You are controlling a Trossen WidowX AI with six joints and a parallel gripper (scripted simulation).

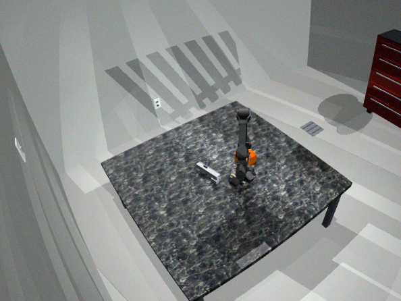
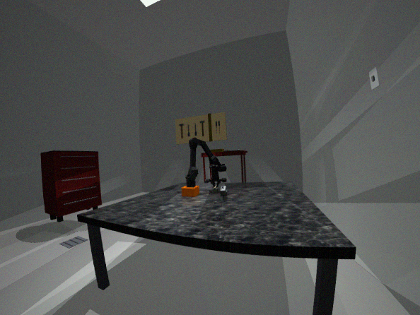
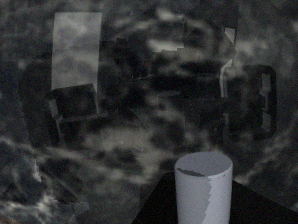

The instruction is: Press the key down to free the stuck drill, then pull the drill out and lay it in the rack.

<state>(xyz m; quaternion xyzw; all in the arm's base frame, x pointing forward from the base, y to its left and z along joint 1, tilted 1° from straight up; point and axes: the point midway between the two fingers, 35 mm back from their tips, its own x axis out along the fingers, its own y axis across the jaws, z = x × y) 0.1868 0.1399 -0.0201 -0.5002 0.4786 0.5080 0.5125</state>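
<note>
Right now the dark block is 50 mm to the right of my gripper tip and 10 mm above it. The rest, counted from my gripper tip: dark key 240 mm to the right, 80 mm ahead, 40 mm above; then grey metal block 220 mm to the right, 80 mm ahead, 30 mm above.
</note>
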